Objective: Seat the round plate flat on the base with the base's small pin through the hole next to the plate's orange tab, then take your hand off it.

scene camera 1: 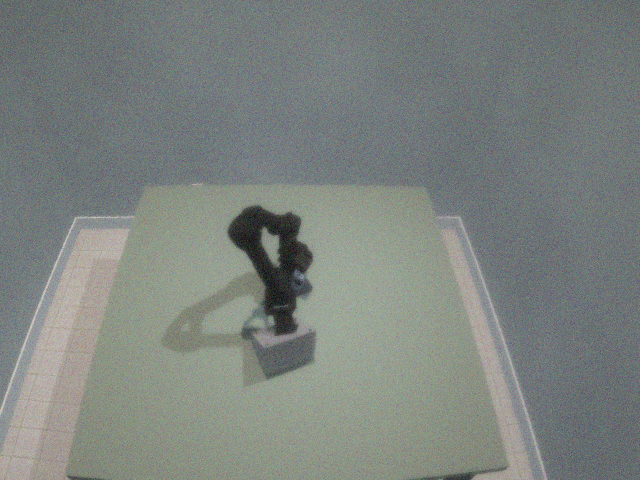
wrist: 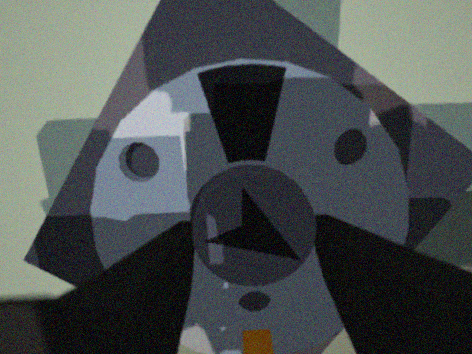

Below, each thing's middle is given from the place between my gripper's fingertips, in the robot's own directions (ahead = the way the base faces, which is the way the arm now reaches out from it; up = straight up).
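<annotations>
Round plate (wrist: 276, 114): my gripper now right at it.
</annotations>
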